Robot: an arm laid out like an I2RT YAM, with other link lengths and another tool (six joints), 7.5 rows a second.
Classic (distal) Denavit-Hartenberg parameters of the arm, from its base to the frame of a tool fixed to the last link. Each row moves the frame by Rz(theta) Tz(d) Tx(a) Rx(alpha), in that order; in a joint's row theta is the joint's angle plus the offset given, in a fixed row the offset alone. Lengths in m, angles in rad.
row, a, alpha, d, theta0
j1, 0.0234, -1.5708, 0.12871, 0
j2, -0.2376, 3.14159, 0, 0
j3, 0.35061, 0, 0, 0.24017
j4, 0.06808, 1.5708, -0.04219, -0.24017
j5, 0, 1.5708, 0.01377, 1.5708
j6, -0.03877, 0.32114, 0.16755, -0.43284
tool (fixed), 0, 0, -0.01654, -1.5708
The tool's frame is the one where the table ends.
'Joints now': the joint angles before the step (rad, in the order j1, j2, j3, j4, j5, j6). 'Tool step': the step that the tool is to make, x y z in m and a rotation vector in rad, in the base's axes. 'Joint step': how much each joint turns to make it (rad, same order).
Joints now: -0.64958 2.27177 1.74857 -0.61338 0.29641 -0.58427
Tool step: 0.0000 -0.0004 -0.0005 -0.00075 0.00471 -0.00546
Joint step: 0.00069 0.00604 0.00753 -0.00606 0.00570 0.00434
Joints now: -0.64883 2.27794 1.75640 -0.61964 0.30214 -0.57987
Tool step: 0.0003 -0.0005 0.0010 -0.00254 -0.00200 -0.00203
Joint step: -0.00006 -0.00131 0.00058 0.00079 0.00156 0.00152
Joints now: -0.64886 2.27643 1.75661 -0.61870 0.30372 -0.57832
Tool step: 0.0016 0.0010 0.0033 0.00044 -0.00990 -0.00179
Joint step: 0.00163 -0.00732 -0.00129 -0.00020 -0.00430 0.00604
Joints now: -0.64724 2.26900 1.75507 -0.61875 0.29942 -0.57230
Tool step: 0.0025 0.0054 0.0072 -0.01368 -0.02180 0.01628
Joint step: 0.00940 -0.03821 -0.03754 0.02659 -0.00490 -0.00551
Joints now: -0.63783 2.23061 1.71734 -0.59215 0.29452 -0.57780
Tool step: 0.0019 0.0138 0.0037 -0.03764 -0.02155 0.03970
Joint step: 0.02591 -0.06757 -0.09334 0.07162 0.00936 -0.02154
